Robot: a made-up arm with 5 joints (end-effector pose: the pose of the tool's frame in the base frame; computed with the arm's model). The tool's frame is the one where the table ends. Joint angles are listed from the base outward.
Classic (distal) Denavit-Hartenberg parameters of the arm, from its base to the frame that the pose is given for. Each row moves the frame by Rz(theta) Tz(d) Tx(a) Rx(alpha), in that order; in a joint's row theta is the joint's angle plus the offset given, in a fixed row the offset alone. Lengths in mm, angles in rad.
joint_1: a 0, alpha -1.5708, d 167, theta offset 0
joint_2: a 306.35, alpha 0, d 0, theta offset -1.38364
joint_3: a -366.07, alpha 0, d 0, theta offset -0.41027
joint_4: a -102, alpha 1.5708, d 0, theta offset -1.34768
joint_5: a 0, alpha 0, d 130, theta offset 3.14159
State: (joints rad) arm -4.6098 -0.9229 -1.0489 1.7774 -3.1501
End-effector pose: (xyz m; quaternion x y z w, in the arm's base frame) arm -0.0222 0.2155 0.5002 -0.7418 0.6636 0.0718 0.0653
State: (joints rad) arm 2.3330 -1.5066 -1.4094 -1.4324 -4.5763
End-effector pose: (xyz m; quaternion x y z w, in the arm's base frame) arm 0.3132 -0.3281 0.5602 0.5399 0.1748 0.3575 0.7417
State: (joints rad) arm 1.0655 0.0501 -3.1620 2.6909 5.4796
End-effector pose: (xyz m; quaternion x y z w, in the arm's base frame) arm 0.0716 0.1294 0.7470 -0.5811 -0.7866 -0.2072 0.0273
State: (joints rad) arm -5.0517 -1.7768 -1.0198 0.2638 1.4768
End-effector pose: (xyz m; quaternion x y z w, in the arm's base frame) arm -0.0902 -0.2557 0.6896 -0.2975 0.0367 -0.2051 0.9317
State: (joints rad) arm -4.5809 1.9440 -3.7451 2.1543 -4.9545
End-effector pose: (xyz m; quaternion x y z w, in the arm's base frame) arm -0.0838 0.6338 0.0073 0.9673 0.1828 -0.0097 0.1754
